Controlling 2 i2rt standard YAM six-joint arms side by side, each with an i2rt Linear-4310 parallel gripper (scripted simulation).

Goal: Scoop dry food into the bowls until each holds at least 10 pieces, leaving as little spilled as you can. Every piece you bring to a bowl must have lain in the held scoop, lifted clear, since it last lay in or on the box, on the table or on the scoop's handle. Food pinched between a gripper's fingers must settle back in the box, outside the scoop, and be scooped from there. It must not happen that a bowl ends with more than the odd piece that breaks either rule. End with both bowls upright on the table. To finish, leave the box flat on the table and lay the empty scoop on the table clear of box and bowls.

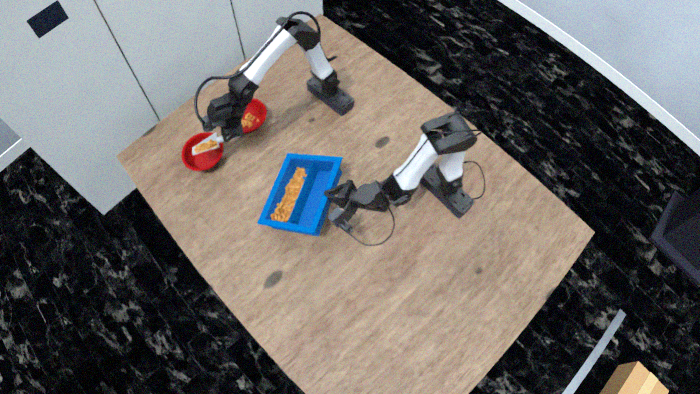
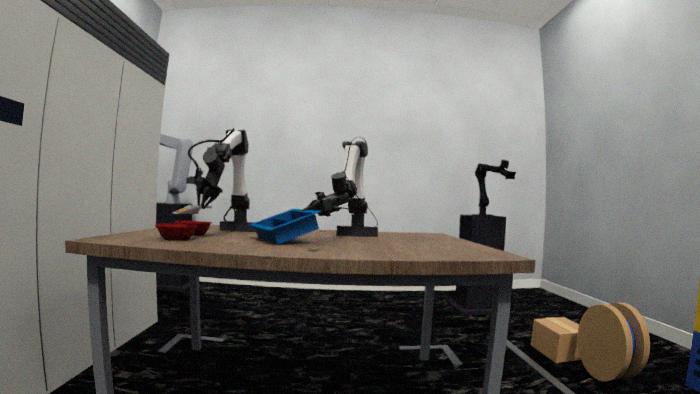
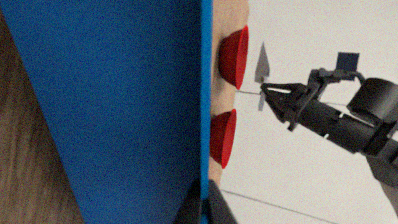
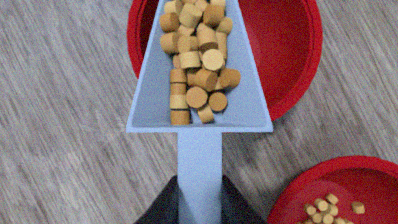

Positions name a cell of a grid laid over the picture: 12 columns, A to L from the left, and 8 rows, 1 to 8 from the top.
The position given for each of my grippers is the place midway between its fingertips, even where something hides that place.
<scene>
In view: my left gripper (image 1: F4), my right gripper (image 3: H4), a blue box (image 1: F5), a red bowl (image 1: D4) and a red bowl (image 3: G5).
The blue box is seen too in image 2 (image 2: F5) and in image 3 (image 3: D4). My right gripper also shows in image 4 (image 4: G7). Image 4 misses the blue box: it is out of frame.
</scene>
